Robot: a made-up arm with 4 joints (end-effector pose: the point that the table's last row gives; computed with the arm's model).
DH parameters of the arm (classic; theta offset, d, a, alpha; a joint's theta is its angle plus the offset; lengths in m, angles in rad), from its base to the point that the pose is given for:
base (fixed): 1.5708 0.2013 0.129 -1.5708
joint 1: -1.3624 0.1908 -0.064 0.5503
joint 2: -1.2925 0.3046 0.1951 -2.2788
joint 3: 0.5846 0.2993 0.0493 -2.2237
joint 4: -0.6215 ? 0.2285 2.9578
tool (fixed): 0.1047 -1.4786 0 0
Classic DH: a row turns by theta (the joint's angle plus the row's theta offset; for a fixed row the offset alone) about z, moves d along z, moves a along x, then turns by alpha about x.
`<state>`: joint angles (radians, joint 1 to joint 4).
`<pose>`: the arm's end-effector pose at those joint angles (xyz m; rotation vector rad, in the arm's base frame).
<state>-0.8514 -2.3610 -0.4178 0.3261</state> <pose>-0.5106 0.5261 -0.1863 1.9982 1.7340 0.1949</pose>
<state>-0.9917 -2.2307 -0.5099 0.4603</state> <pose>-0.5187 0.5073 -0.2096 1.8293 1.8184 0.1674</pose>
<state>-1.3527 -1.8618 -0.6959 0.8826</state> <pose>-0.5181 0.4306 -0.2183 1.4225 2.0236 -0.0292</pose>
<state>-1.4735 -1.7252 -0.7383 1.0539</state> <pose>-0.5146 0.3970 -0.1989 1.2933 2.1037 -0.1316</pose>
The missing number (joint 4, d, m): -1.3292
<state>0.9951 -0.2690 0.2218 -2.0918</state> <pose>-0.0925 0.3580 0.1492 -0.1487 0.6886 2.1615</pose>
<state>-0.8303 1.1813 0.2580 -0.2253</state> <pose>-0.0347 -0.0879 0.4380 -0.3752 -0.3902 0.3615</pose>
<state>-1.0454 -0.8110 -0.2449 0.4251</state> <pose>-0.1461 0.0536 -0.3838 1.3260 0.6925 -0.2177</pose>
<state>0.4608 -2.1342 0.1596 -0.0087</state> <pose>-0.2729 -0.0211 -0.2868 1.4351 0.8477 -0.1409</pose>
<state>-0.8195 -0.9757 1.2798 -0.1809</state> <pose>-0.1307 0.2801 0.1571 2.2660 0.0687 1.4816</pose>
